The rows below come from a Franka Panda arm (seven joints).
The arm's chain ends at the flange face. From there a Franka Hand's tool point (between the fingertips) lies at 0.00 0.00 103.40 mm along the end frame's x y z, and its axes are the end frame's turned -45 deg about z.
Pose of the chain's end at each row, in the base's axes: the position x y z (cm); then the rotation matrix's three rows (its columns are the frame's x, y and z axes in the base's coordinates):
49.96 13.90 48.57; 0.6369 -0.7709 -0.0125; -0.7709 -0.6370 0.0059; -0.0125 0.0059 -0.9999
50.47 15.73 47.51; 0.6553 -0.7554 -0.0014; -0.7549 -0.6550 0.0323; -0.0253 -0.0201 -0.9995
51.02 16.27 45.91; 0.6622 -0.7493 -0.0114; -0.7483 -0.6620 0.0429; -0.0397 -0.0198 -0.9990
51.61 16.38 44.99; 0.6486 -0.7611 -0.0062; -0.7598 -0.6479 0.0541; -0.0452 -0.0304 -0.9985
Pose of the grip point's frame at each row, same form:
49.83 13.96 38.23; 0.9955 -0.0948 -0.0125; -0.0947 -0.9955 0.0059; -0.0130 -0.0047 -0.9999
50.46 16.06 37.18; 0.9975 -0.0708 -0.0014; -0.0706 -0.9969 0.0323; -0.0037 -0.0321 -0.9995
50.90 16.71 35.58; 0.9981 -0.0616 -0.0114; -0.0610 -0.9972 0.0429; -0.0141 -0.0421 -0.9990
51.55 16.94 34.67; 0.9968 -0.0795 -0.0062; -0.0791 -0.9954 0.0541; -0.0105 -0.0535 -0.9985

